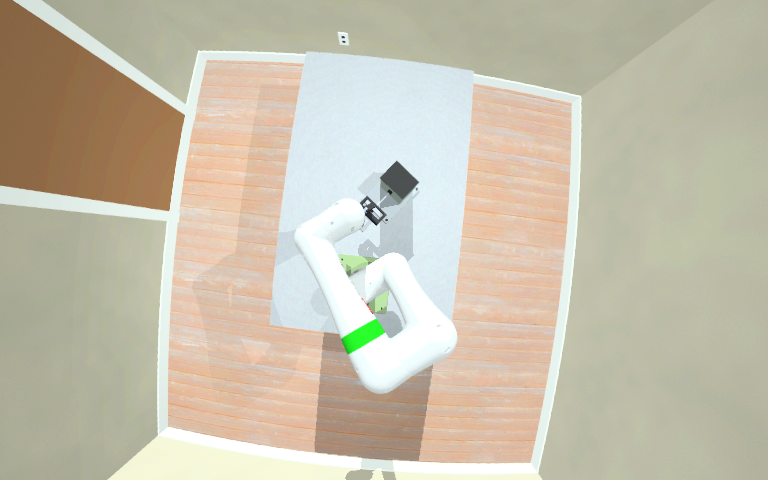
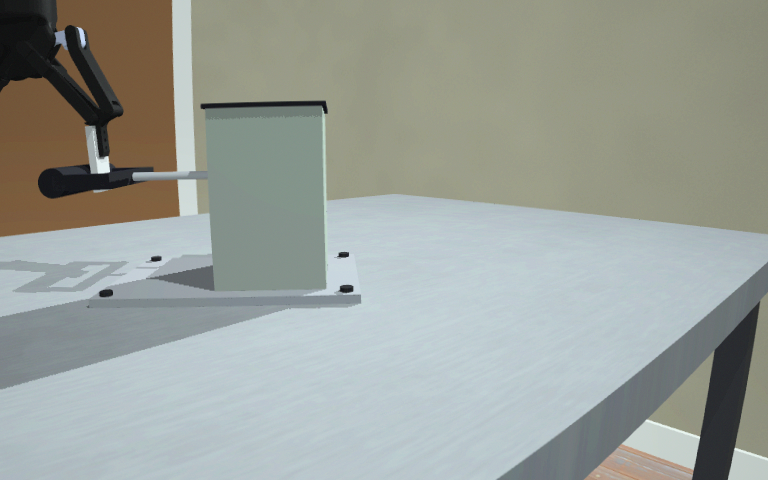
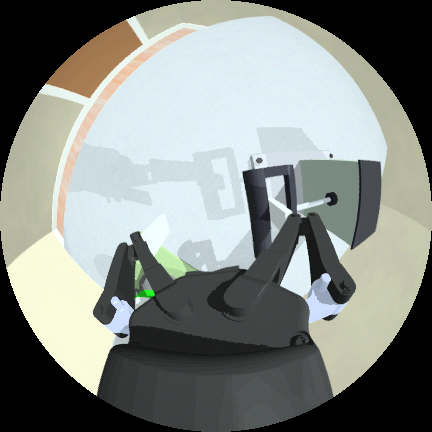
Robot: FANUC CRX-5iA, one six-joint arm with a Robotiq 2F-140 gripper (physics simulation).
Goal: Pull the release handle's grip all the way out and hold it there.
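Note:
The release handle's black grip (image 1: 368, 215) (image 2: 70, 182) (image 3: 256, 200) is the outer bar of a rectangular frame. A light rod (image 2: 169, 176) (image 3: 314, 204) joins it to a grey-green box (image 1: 399, 180) (image 2: 266, 198) (image 3: 335, 175) with a dark lid. A length of rod shows between frame and box, with the frame well clear of the box. My gripper (image 3: 215, 214) is open, its fingers wide apart. One finger's white pad reaches down through the frame's opening, behind the grip; whether it touches the bar is hard to tell. The other finger is outside the frame, on the side away from the box.
The box stands on a bolted base plate (image 2: 226, 301) (image 3: 280, 157) on the grey table (image 1: 339, 113) (image 2: 509, 311) (image 3: 200, 100). The white arm (image 1: 334, 283) bends over the near part of the table, above green parts (image 1: 353, 263) at its base.

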